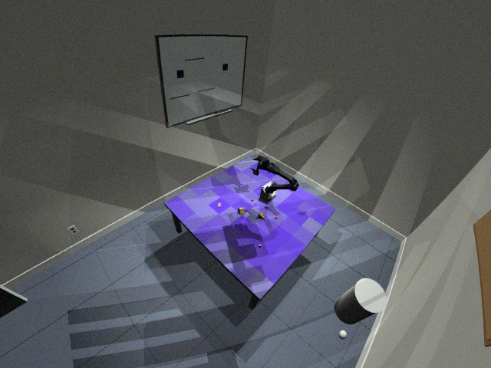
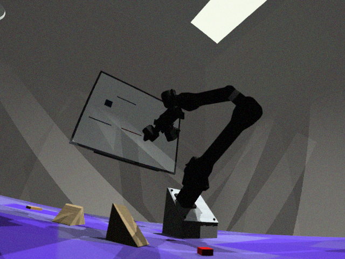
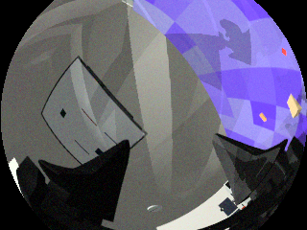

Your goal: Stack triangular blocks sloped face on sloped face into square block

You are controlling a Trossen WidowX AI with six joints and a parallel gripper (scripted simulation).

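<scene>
The triangular block lies 37 cm below my gripper tip, 25 cm ahead of it and 12 cm to the left of it.
</scene>
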